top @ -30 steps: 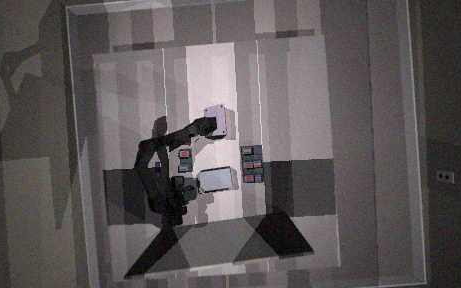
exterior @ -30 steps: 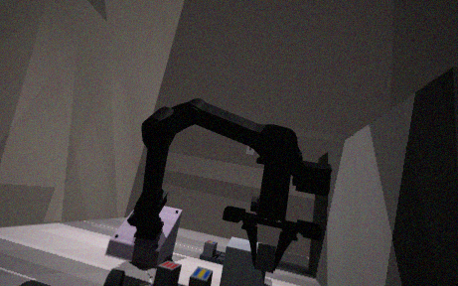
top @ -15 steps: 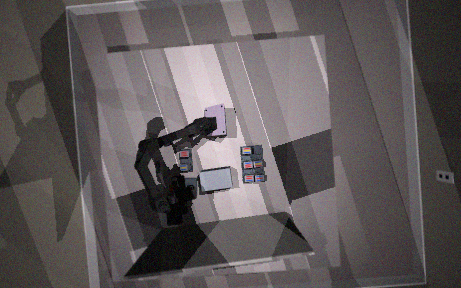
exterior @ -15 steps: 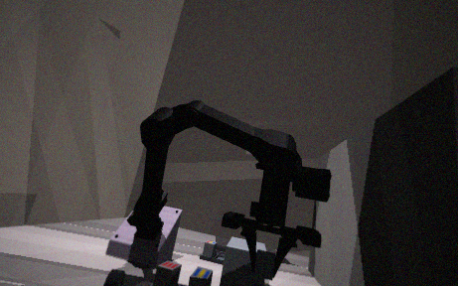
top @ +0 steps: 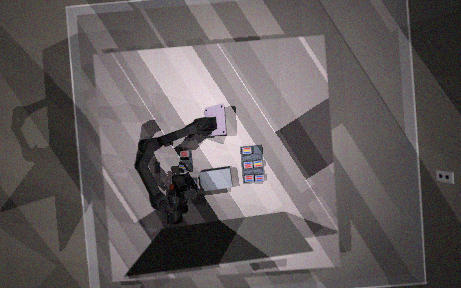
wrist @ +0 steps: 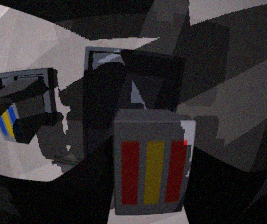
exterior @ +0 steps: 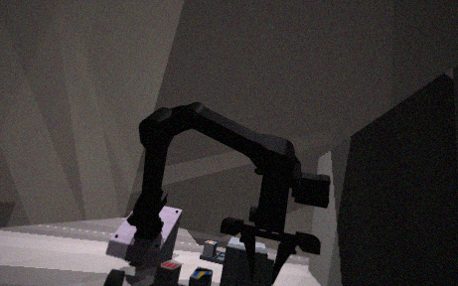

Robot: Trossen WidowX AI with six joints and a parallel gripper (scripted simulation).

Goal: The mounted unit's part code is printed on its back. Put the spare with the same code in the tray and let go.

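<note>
Now: the flat grey tray 1 cm behind my gripper tip and 7 cm below it. Also, from my gripper tip: grey mounted unit: 5 cm behind, 19 cm to the left, 2 cm below.
</note>
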